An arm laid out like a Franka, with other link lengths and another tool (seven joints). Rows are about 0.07 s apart.
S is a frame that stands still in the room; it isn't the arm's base.
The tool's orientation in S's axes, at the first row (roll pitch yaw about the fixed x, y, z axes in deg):
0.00, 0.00, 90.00
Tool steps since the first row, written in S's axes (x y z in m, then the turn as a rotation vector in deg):
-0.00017, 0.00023, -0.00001, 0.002, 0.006, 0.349
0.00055, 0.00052, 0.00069, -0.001, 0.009, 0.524
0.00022, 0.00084, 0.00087, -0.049, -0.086, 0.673
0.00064, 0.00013, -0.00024, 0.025, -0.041, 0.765
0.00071, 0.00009, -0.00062, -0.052, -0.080, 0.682
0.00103, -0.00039, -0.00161, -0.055, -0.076, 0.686
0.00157, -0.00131, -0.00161, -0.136, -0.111, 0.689
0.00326, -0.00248, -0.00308, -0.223, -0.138, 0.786
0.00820, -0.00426, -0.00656, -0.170, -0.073, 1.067
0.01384, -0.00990, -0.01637, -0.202, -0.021, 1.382
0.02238, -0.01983, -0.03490, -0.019, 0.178, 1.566
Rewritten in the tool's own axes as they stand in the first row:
0.00023, 0.00017, -0.00001, 0.006, -0.002, 0.349
0.00052, -0.00055, 0.00069, 0.009, 0.001, 0.524
0.00084, -0.00022, 0.00087, -0.086, 0.049, 0.673
0.00013, -0.00064, -0.00024, -0.041, -0.025, 0.765
0.00009, -0.00071, -0.00062, -0.080, 0.052, 0.682
-0.00039, -0.00103, -0.00161, -0.076, 0.055, 0.686
-0.00131, -0.00157, -0.00161, -0.111, 0.136, 0.689
-0.00248, -0.00326, -0.00308, -0.138, 0.223, 0.786
-0.00426, -0.00820, -0.00656, -0.073, 0.170, 1.067
-0.00990, -0.01384, -0.01637, -0.021, 0.202, 1.382
-0.01983, -0.02238, -0.03490, 0.178, 0.019, 1.566

